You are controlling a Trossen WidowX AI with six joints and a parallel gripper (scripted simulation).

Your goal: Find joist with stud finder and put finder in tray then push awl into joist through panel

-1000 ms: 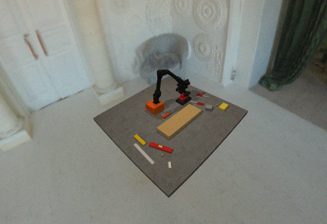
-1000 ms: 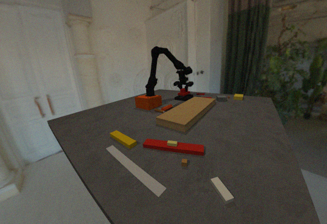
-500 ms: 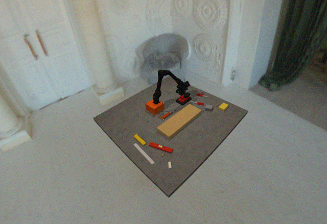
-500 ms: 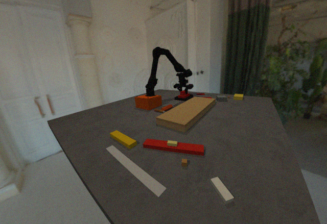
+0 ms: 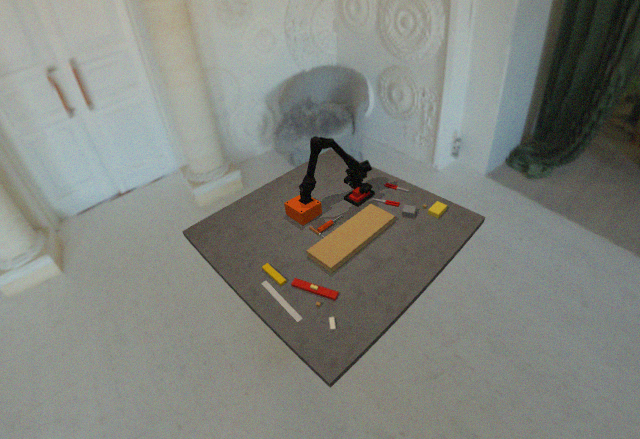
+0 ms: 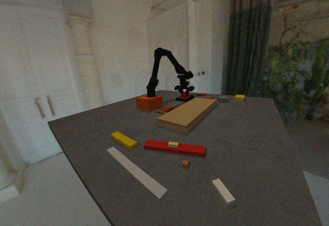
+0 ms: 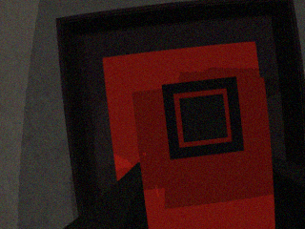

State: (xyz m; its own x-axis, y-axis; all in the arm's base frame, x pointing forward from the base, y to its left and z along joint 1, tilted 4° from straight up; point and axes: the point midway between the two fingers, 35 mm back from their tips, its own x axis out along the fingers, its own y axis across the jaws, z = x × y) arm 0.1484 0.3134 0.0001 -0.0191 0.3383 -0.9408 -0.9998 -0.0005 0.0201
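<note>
The red stud finder is 1 cm to the left of my gripper tip and 2 cm above it. Round my gripper tip: grey block 33 cm ahead, 6 cm to the left, 1 cm below; then orange-handled awl 5 cm ahead, 29 cm to the right, 2 cm below; then black tray 1 cm to the right, 2 cm below.
</note>
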